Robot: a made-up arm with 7 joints. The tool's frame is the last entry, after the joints.
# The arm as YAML. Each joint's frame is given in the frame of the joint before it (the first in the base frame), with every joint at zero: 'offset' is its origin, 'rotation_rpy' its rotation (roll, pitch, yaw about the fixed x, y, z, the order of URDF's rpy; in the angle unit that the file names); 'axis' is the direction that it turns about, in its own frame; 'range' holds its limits. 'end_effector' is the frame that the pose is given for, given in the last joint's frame.
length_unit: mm
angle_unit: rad
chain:
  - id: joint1
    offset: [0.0, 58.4, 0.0]
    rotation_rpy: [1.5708, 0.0, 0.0]
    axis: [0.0, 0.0, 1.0]
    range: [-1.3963, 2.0]
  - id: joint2
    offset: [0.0, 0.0, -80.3]
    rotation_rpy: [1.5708, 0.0, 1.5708]
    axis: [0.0, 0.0, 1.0]
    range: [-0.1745, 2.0]
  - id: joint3
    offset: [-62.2, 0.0, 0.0]
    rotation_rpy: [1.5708, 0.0, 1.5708]
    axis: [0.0, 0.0, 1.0]
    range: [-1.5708, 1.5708]
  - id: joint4
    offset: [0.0, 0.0, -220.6]
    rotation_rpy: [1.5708, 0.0, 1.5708]
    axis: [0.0, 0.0, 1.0]
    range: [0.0, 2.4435]
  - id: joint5
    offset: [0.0, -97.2, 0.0]
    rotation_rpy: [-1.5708, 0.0, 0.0]
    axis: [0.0, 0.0, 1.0]
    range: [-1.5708, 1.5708]
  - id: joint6
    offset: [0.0, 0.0, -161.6]
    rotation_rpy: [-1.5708, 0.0, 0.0]
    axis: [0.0, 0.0, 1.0]
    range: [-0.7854, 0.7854]
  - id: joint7
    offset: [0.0, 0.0, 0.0]
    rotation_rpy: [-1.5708, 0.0, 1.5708]
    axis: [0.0, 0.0, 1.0]
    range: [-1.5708, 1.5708]
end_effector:
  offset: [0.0, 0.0, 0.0]
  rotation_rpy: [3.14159, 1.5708, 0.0]
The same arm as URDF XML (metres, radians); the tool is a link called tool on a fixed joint. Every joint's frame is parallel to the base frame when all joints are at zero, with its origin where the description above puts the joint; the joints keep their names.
<robot name="arm">
<joint name="joint1" type="revolute"><parent link="base"/><child link="link1"/><origin xyz="0 0.0584 0" rpy="0 0 0"/><axis xyz="0 -1 0"/><limit lower="-1.3963" upper="2"/></joint>
<joint name="joint2" type="revolute"><parent link="link1"/><child link="link2"/><origin xyz="0 0.0803 0" rpy="0 0 0"/><axis xyz="1 0 0"/><limit lower="-0.1745" upper="2"/></joint>
<joint name="joint3" type="revolute"><parent link="link2"/><child link="link3"/><origin xyz="0 0 -0.0622" rpy="0 0 0"/><axis xyz="0 0 1"/><limit lower="-1.5708" upper="1.5708"/></joint>
<joint name="joint4" type="revolute"><parent link="link3"/><child link="link4"/><origin xyz="0 0 -0.2206" rpy="0 0 0"/><axis xyz="0 -1 0"/><limit lower="0" upper="2.4435"/></joint>
<joint name="joint5" type="revolute"><parent link="link4"/><child link="link5"/><origin xyz="0 0 -0.0972" rpy="0 0 0"/><axis xyz="0 0 1"/><limit lower="-1.5708" upper="1.5708"/></joint>
<joint name="joint6" type="revolute"><parent link="link5"/><child link="link6"/><origin xyz="0 0 -0.1616" rpy="0 0 0"/><axis xyz="0 1 0"/><limit lower="-0.7854" upper="0.7854"/></joint>
<joint name="joint7" type="revolute"><parent link="link6"/><child link="link7"/><origin xyz="0 0 0" rpy="0 0 0"/><axis xyz="-1 0 0"/><limit lower="-1.5708" upper="1.5708"/></joint>
<joint name="tool_joint" type="fixed"><parent link="link7"/><child link="tool"/><origin xyz="0 0 0" rpy="0 0 0"/></joint>
<link name="base"/>
<link name="link1"/>
<link name="link2"/>
<link name="link3"/>
<link name="link4"/>
<link name="link5"/>
<link name="link6"/>
<link name="link7"/>
<link name="tool"/>
</robot>

